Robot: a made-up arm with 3 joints. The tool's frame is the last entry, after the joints. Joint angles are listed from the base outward.
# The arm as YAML. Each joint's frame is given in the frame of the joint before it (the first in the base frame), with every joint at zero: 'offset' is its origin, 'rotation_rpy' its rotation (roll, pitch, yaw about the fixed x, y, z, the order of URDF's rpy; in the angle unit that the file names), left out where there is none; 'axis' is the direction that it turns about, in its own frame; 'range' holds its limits. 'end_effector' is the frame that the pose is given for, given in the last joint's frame.
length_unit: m
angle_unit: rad
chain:
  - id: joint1
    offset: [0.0, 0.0, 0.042]
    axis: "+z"
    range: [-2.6, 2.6]
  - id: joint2
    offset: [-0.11, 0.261, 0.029]
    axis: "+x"
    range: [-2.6, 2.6]
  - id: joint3
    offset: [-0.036, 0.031, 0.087]
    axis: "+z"
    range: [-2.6, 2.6]
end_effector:
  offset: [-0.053, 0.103, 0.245]
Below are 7 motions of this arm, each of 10 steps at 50 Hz.
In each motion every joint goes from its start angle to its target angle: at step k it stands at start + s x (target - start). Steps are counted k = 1, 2, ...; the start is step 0. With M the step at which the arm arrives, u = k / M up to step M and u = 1 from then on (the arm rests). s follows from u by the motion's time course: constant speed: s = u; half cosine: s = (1 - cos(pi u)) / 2; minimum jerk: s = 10 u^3 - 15 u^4 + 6 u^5.
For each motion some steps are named. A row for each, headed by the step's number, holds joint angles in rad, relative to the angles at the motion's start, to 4 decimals.
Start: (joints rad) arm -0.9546 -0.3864 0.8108
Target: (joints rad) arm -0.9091 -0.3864 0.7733
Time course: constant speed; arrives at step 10
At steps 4, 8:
4: 0.0182 0.0000 -0.0150
8: 0.0364 0.0000 -0.0300

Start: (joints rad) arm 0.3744 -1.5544 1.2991
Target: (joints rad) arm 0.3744 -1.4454 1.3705
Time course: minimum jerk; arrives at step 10
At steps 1, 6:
1: 0.0000 0.0009 0.0006
6: 0.0000 0.0744 0.0487

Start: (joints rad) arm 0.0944 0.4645 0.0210
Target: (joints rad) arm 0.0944 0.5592 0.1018
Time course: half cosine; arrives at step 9
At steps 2, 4, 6, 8, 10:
2: 0.0000 0.0111 0.0095
4: 0.0000 0.0391 0.0334
6: 0.0000 0.0710 0.0606
8: 0.0000 0.0918 0.0784
10: 0.0000 0.0947 0.0808

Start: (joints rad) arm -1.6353 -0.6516 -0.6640
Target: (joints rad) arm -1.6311 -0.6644 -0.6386
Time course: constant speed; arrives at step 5
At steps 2, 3, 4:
2: 0.0017 -0.0051 0.0102
3: 0.0025 -0.0077 0.0152
4: 0.0034 -0.0102 0.0203

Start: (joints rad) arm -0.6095 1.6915 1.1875
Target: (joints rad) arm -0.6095 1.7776 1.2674
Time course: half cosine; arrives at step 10
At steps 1, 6, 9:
1: 0.0000 0.0021 0.0020
6: 0.0000 0.0564 0.0523
9: 0.0000 0.0840 0.0779

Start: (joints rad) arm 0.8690 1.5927 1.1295
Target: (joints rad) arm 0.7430 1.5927 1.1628
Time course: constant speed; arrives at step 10
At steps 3, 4, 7, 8, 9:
3: -0.0378 0.0000 0.0100
4: -0.0504 0.0000 0.0133
7: -0.0882 0.0000 0.0233
8: -0.1008 0.0000 0.0266
9: -0.1134 0.0000 0.0300

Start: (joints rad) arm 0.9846 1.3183 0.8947
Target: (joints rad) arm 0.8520 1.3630 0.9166
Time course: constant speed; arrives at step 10
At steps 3, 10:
3: -0.0398 0.0134 0.0066
10: -0.1326 0.0447 0.0219

